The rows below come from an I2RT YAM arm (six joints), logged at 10 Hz.
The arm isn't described. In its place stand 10 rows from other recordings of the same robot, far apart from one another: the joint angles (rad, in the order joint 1, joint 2, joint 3, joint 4, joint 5, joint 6), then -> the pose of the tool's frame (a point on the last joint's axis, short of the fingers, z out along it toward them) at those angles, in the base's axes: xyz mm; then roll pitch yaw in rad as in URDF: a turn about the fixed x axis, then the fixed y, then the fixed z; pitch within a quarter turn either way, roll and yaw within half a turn.
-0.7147, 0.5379, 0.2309, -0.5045, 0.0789, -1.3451 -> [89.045, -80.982, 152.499, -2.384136, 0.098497, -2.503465]
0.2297, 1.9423, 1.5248, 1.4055, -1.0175, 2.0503 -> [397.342, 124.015, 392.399, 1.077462, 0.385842, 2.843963]
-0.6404, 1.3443, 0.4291, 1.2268, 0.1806, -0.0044 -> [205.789, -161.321, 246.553, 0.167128, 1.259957, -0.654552]
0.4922, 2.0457, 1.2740, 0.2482, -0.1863, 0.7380 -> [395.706, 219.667, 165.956, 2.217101, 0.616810, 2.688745]
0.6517, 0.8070, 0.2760, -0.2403, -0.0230, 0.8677 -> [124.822, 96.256, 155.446, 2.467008, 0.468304, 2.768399]
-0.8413, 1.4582, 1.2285, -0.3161, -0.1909, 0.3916 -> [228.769, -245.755, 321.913, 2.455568, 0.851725, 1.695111]
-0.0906, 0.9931, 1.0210, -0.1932, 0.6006, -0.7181 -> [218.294, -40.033, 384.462, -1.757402, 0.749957, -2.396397]
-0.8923, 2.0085, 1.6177, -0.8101, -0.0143, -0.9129 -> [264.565, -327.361, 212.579, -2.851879, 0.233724, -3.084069]
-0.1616, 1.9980, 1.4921, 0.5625, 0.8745, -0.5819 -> [458.934, -102.490, 293.011, -1.500115, 1.031239, -2.547018]
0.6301, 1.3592, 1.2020, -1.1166, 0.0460, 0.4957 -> [201.332, 144.800, 287.753, 3.036745, 0.282065, -3.028975]
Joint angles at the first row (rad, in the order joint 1, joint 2, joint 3, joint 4, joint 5, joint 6):
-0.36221, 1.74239, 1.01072, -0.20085, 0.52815, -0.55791
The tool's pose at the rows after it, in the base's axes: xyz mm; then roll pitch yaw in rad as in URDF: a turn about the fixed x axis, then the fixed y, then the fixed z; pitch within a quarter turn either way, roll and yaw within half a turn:
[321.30, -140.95, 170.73, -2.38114, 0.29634, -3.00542]
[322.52, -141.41, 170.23, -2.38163, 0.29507, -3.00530]
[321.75, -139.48, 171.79, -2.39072, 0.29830, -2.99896]
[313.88, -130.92, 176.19, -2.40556, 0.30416, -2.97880]
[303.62, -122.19, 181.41, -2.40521, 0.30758, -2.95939]
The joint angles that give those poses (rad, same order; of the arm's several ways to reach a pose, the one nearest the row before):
-0.36222, 1.74355, 1.01300, -0.20083, 0.52853, -0.55791
-0.36221, 1.74927, 1.01799, -0.20124, 0.52854, -0.55829
-0.35878, 1.74087, 1.01609, -0.20964, 0.51785, -0.55715
-0.34503, 1.69434, 0.98287, -0.22487, 0.49917, -0.55676
-0.33092, 1.63709, 0.94129, -0.23556, 0.49497, -0.56057

